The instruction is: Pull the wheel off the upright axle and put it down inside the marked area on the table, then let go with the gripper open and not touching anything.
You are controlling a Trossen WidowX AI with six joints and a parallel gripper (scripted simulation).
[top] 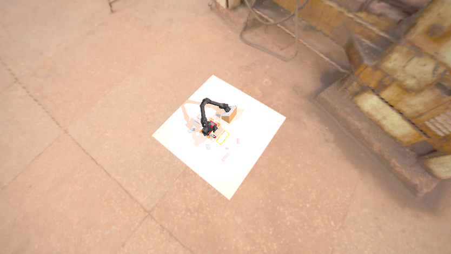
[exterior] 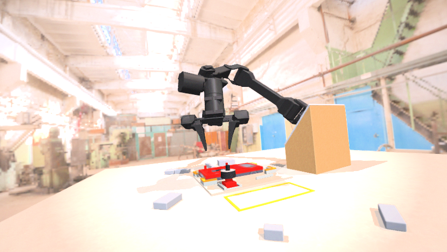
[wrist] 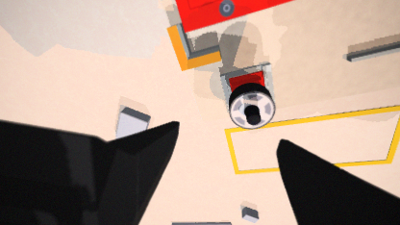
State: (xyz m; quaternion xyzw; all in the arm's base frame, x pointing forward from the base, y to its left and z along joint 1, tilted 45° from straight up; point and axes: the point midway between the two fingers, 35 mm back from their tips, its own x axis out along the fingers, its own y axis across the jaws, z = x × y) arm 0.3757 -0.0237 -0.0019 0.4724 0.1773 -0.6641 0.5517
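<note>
Now: the wheel 60 mm below my gripper tip, 20 mm to the left of it and 20 mm behind it. From my gripper tip the other things lie so: upright axle (70 mm below, 20 mm to the left, 20 mm behind).
</note>
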